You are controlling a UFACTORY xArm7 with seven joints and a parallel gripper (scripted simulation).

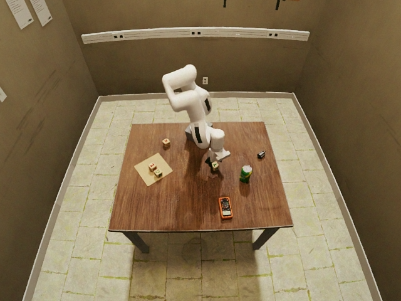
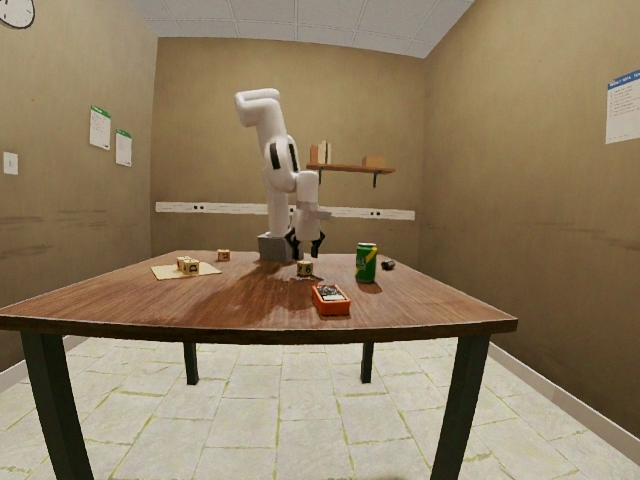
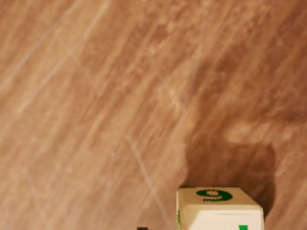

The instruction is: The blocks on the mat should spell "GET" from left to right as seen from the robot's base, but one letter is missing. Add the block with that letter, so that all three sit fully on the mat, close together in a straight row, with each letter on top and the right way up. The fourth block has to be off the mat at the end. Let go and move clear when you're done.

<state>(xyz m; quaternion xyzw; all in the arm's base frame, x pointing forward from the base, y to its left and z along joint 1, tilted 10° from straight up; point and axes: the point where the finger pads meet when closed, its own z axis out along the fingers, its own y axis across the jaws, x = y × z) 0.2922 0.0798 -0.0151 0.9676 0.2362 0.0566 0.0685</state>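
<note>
Right now my hand is 50 mm above the wooden letter block. The rest, counted from my hand: green soda can 180 mm to the left, 110 mm ahead; then dark object 360 mm to the left, 70 mm behind, 50 mm below; then orange device 310 mm ahead, 50 mm below, 20 mm to the left.
</note>
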